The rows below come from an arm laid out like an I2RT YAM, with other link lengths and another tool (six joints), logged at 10 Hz.
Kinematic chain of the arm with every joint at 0, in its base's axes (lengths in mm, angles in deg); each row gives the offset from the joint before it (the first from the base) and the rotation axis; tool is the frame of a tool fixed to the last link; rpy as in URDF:
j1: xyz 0 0 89.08 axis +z
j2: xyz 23.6 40 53.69 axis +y
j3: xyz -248.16 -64.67 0 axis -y
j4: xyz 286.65 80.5 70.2 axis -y
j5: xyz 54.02 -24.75 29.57 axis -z
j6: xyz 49.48 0 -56.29 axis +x
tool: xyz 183 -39 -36 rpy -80.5 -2.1 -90
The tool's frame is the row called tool.
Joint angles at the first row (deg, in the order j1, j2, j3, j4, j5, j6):
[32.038 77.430 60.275 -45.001 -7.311 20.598]
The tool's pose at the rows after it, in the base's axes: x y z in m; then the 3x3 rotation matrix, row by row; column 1 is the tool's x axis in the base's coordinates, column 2 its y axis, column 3 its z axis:
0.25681 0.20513 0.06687; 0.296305 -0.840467 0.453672; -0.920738 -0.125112 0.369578; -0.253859 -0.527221 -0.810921
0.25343 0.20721 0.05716; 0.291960 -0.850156 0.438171; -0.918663 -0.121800 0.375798; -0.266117 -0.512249 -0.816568
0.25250 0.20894 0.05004; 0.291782 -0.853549 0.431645; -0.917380 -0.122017 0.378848; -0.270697 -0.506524 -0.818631
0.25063 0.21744 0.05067; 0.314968 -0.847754 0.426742; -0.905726 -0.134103 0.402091; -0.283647 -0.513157 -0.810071
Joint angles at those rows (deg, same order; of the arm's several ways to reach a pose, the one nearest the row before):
[32.061 77.627 58.449 -44.218 -7.327 21.136]
[32.016 78.276 57.203 -42.965 -8.192 21.479]
[32.112 78.881 56.349 -41.749 -8.512 21.621]
[33.037 78.894 56.303 -40.956 -9.249 21.492]

